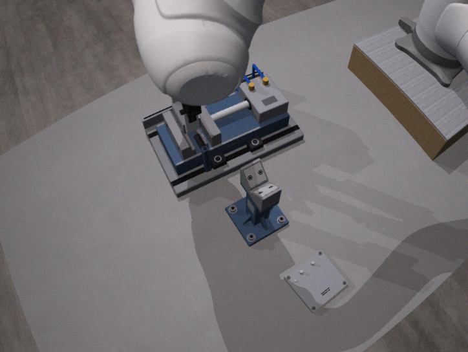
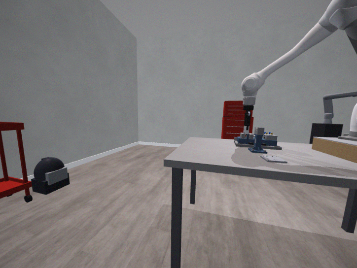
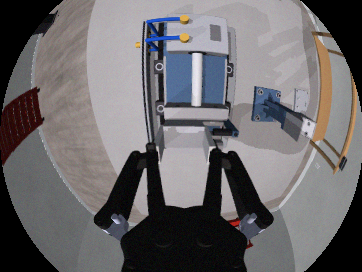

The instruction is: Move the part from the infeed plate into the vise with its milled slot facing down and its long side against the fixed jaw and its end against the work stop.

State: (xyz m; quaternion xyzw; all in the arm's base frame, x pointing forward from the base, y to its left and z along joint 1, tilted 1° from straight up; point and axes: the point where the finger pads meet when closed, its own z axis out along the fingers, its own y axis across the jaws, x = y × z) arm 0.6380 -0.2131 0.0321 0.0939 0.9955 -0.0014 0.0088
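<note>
Now: hand 30 mm above the part. The rest, counted from my hand: work stop: 70 mm to the left, 30 mm below, 10 mm ahead; moving jaw: 40 mm below, 30 mm to the left, 30 mm behind; fixed jaw: 40 mm below, 30 mm ahead, 10 mm to the left.
</note>
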